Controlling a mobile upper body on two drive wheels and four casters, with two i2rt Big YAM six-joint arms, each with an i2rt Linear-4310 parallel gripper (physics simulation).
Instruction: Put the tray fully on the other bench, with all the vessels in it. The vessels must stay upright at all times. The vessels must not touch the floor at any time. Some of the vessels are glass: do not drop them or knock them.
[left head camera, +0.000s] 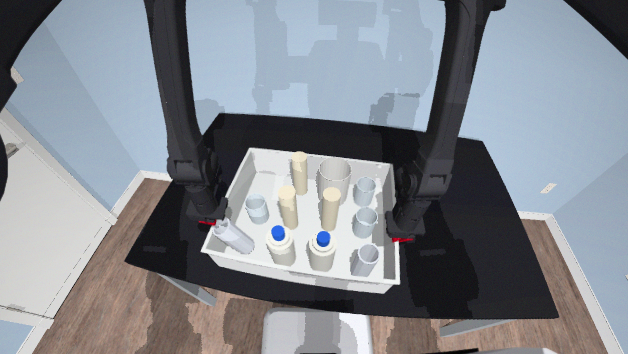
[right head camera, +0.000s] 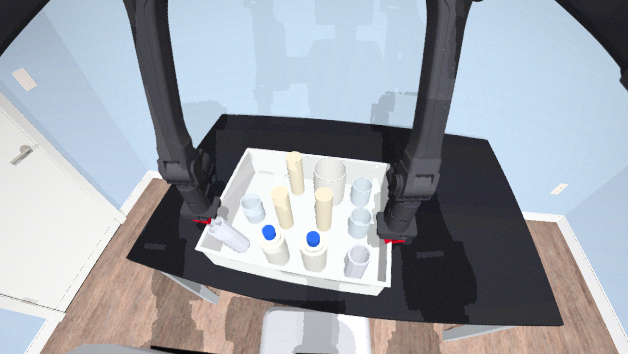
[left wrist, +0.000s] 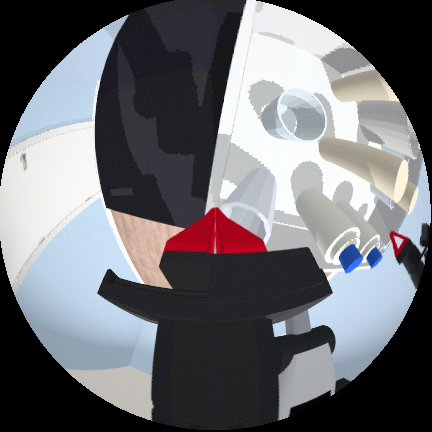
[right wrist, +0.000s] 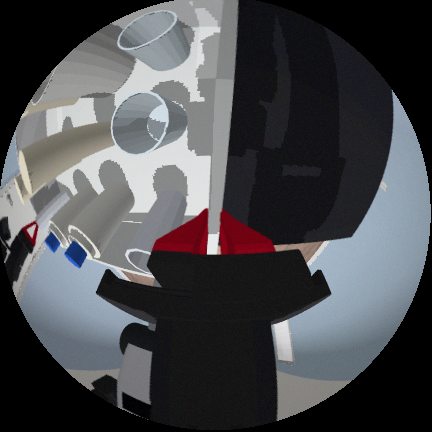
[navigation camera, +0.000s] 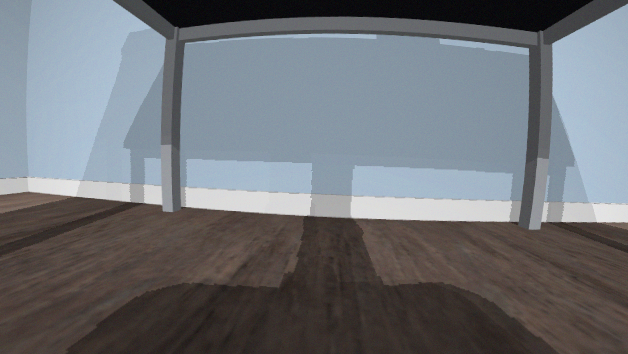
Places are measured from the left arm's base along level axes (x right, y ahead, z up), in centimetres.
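Pixels of known places: left gripper, fingertip midpoint: (left head camera: 214, 223) (right head camera: 209, 222) (left wrist: 214, 212) (right wrist: 37, 220); right gripper, fingertip midpoint: (left head camera: 394, 240) (right head camera: 388, 241) (left wrist: 390, 232) (right wrist: 213, 213).
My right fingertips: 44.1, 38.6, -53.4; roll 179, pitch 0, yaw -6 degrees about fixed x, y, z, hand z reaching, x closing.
Note:
For each thing: its top centre in the pictures, then the offset to it from my right fingertips, as dx, dy, dz. "spot": a spot on its surface instead. Level surfaces: height alone.
- white tray at a spot on its surface: (left head camera: 240, 265) (right head camera: 234, 263) spot: -45.0, -5.5, -5.2
- large beaker at its top centre: (right head camera: 330, 168) (left head camera: 335, 168) -16.2, +25.3, +3.5
- clear jar at its top centre: (right wrist: 146, 263) (right head camera: 359, 254) (left head camera: 369, 253) -9.0, -4.8, +2.9
- clear tube at its top centre: (left wrist: 263, 236) (left head camera: 227, 224) (right head camera: 221, 223) (right wrist: 38, 227) -47.9, +3.0, +4.1
- black bench at its surface level: dz -11.4
The white tray (left head camera: 240, 265) (right head camera: 240, 265) sits on a black bench with several vessels in it. Two blue-capped bottles (left head camera: 281, 252) (left head camera: 321, 256), three cream cylinders (left head camera: 300, 175) (left head camera: 288, 210) (left head camera: 330, 210), a large beaker (left head camera: 334, 175), small glass beakers (left head camera: 257, 210) (left head camera: 365, 192) (left head camera: 365, 222) and a clear jar (left head camera: 363, 265) look upright. A clear tube (left head camera: 235, 237) (right head camera: 229, 236) (left wrist: 260, 187) leans at the tray's left wall. My left gripper (left head camera: 207, 222) (right head camera: 202, 221) (left wrist: 214, 212) is shut and empty at that wall. My right gripper (left head camera: 402, 240) (right head camera: 394, 241) (right wrist: 213, 213) is shut on the tray's right wall.
The black bench (left head camera: 500, 225) (right head camera: 500, 250) extends right of the tray, with a blue wall behind. A pale door (right head camera: 30, 200) stands at the left. A light grey rounded block (left head camera: 345, 330) is below the bench's front edge. Grey bench legs (navigation camera: 172, 125) (navigation camera: 539, 125) stand on the floor. The other bench does not show.

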